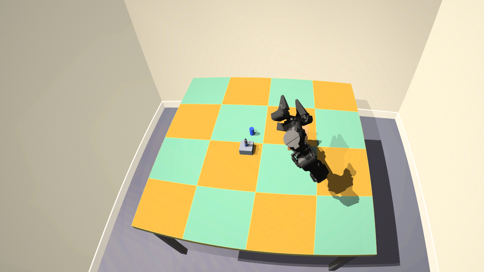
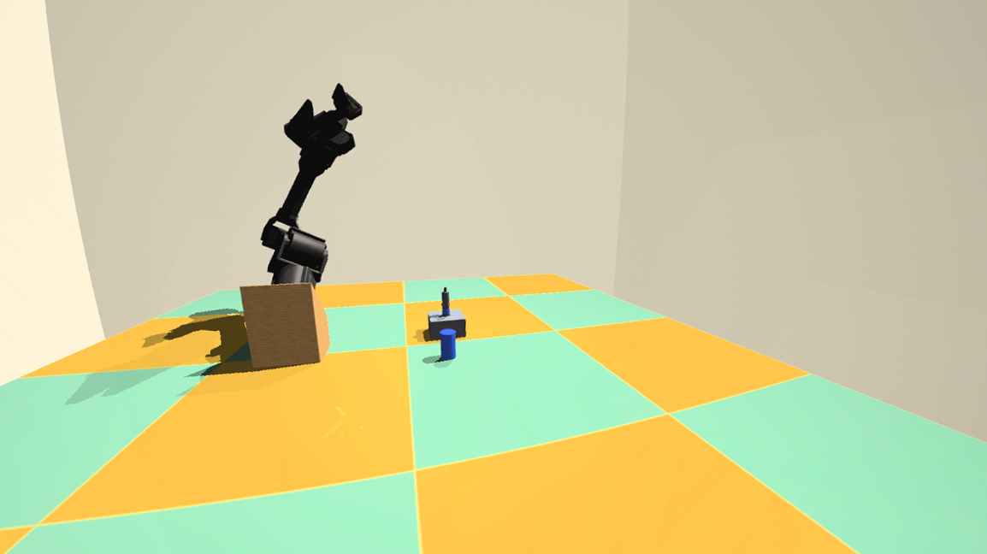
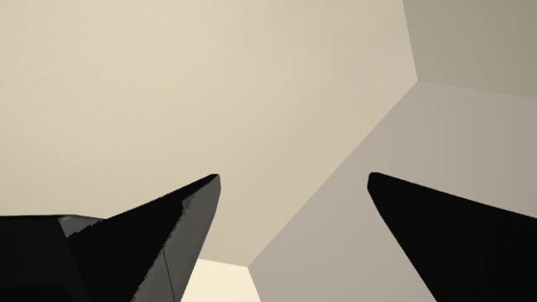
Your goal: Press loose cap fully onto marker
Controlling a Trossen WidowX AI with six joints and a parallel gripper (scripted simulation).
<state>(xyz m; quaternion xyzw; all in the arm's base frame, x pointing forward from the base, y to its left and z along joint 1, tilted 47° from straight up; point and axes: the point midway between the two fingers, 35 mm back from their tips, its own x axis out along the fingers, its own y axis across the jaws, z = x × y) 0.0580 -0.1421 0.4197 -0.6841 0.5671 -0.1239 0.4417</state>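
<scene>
Right now my gripper tip is 490 mm above the marker cap, 250 mm short of it and 220 mm to the left of it.
</scene>
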